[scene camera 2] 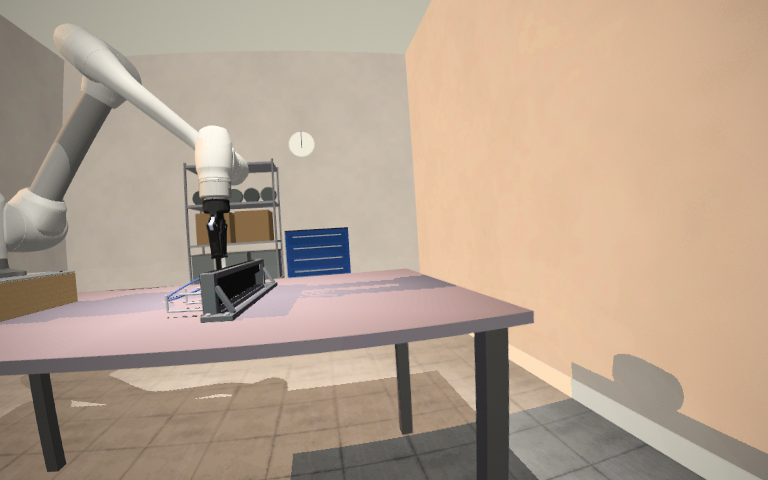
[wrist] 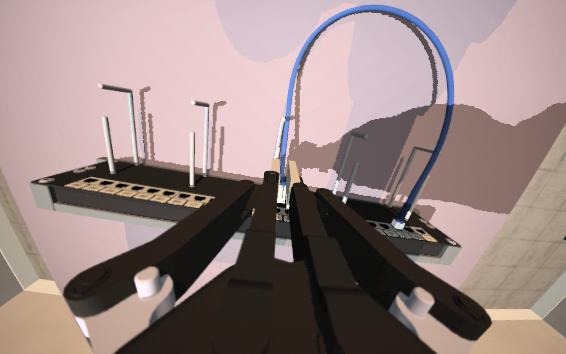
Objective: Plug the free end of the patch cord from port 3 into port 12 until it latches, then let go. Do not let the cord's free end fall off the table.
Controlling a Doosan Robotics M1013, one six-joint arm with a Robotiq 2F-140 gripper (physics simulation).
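Frame: origin at the arm's base, x left, y back, z up, level; millimetres.
Where they show: gripper, fingertip midpoint: [wrist: 282,170].
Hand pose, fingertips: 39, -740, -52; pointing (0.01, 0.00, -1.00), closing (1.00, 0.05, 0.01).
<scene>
Each offset is from my fingertips to the top centre of the thing, as dx, dy, dz. "pt": to the spot under its first point. Level surfaces: height alone.
The black patch panel @(pt -256, -58, +0) [scene camera 2: 208,294] [wrist: 155,175] stands in a grey frame on the table, with a row of ports along its edge. The blue patch cord [scene camera 2: 184,289] [wrist: 451,90] arches over the table behind the panel. Its fixed plug @(pt +153, -35, +26) [wrist: 398,223] sits in a port near the panel's right end in the wrist view. My gripper [scene camera 2: 219,263] [wrist: 282,170] is shut on the cord's free-end plug @(pt +4, -27, +11) [wrist: 282,194], right at the middle of the port row. The fingers hide part of that plug and the ports around it, so I cannot tell how deep it sits.
Pale cable-guide rods [wrist: 133,127] [wrist: 206,140] rise behind the panel on both sides of the fingers. The pink table @(dz -57) [scene camera 2: 362,316] has its right edge beyond the panel. A shelf rack [scene camera 2: 185,215] and a blue drawer cabinet [scene camera 2: 317,253] stand behind the table.
</scene>
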